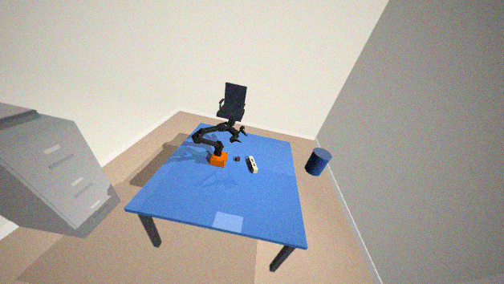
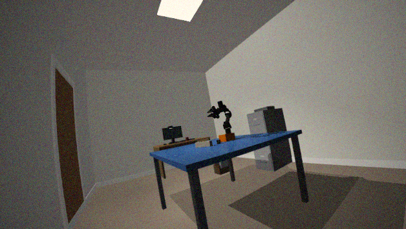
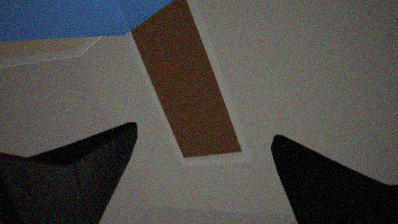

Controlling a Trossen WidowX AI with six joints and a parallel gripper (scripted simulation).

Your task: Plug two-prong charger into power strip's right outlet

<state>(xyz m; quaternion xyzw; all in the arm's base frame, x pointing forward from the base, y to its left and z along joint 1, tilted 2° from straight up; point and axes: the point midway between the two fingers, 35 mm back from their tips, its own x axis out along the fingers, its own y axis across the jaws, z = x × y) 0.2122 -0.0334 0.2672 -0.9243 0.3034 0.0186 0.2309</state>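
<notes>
Right now the black two-prong charger is 330 mm below my gripper tip, 90 mm to the left of it and 10 mm behind it.
</notes>
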